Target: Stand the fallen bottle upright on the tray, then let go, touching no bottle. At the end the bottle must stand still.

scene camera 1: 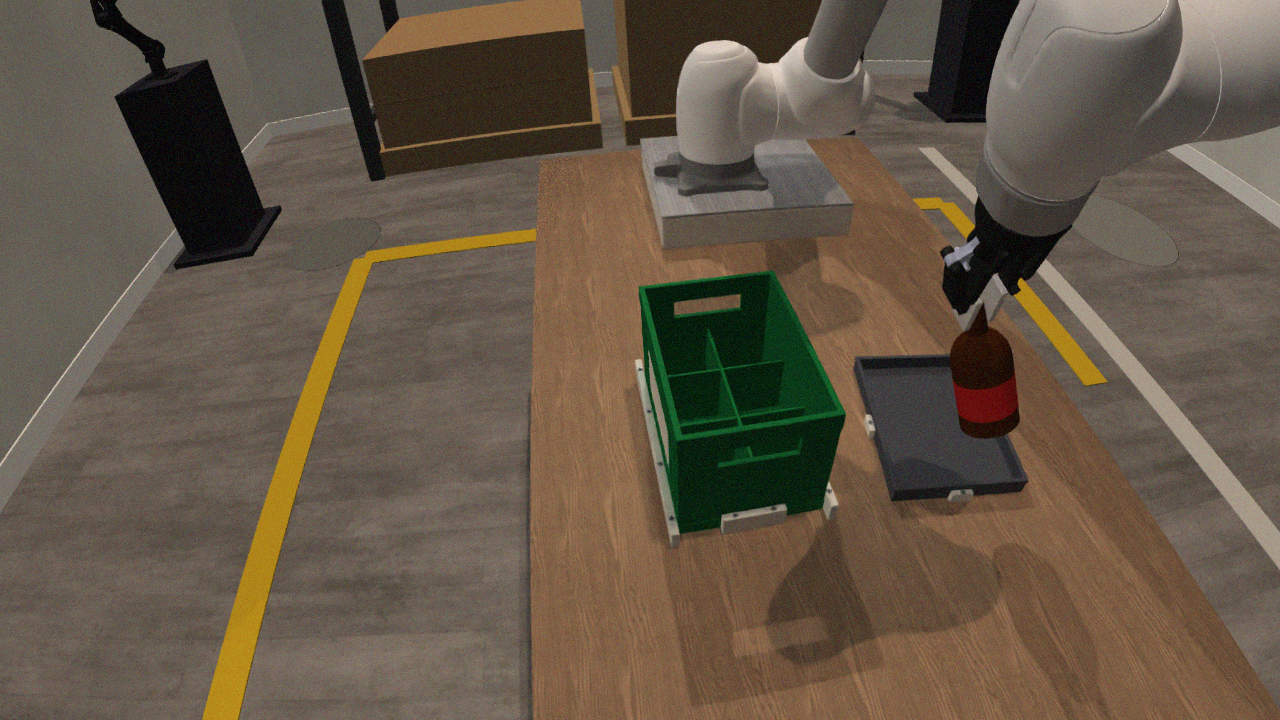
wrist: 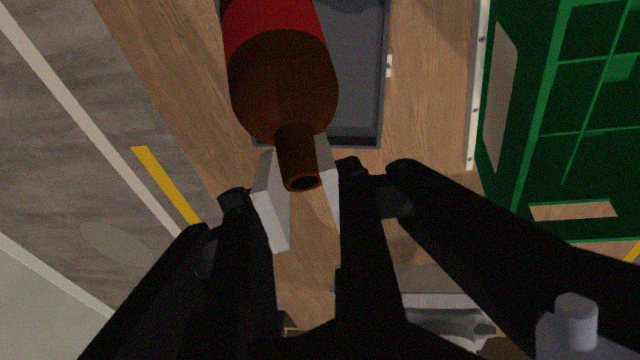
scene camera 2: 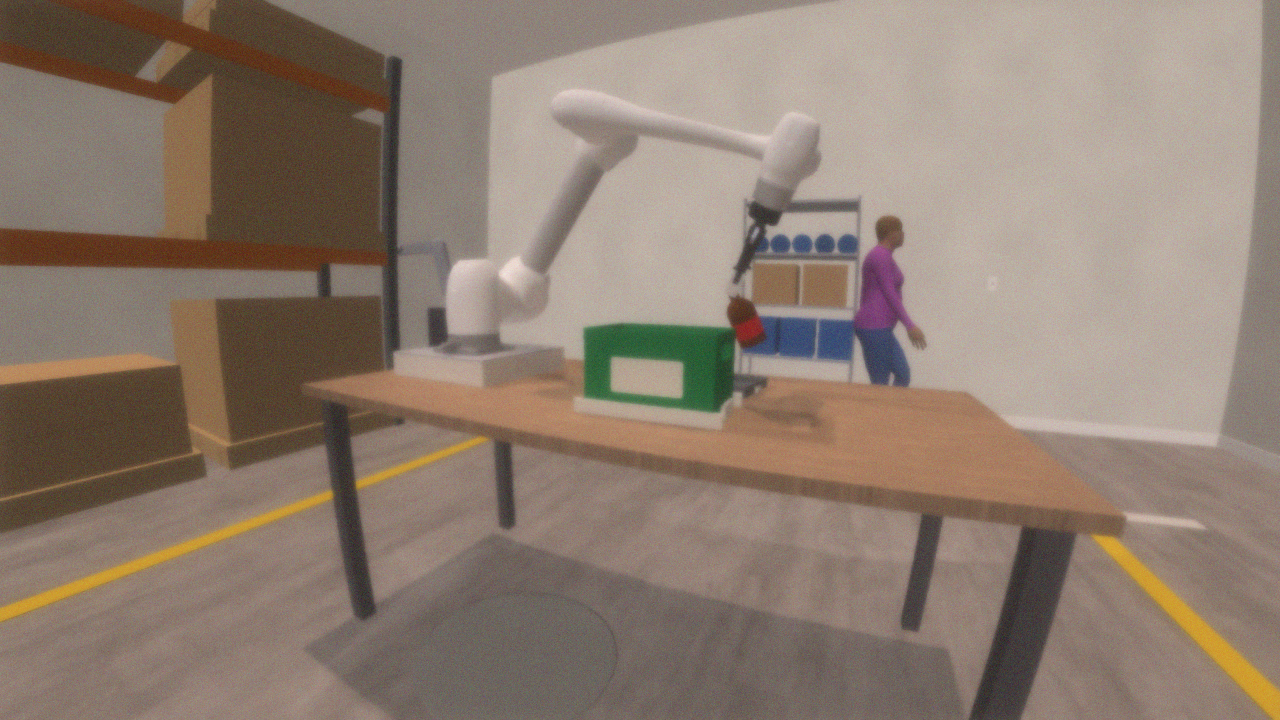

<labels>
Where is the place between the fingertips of my gripper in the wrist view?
301, 164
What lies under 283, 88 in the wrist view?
A brown bottle.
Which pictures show my gripper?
Scene camera 1, the wrist view and scene camera 2: all of them.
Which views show the brown bottle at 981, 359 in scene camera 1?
Scene camera 1, the wrist view and scene camera 2: all of them.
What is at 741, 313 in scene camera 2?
A brown bottle.
</labels>
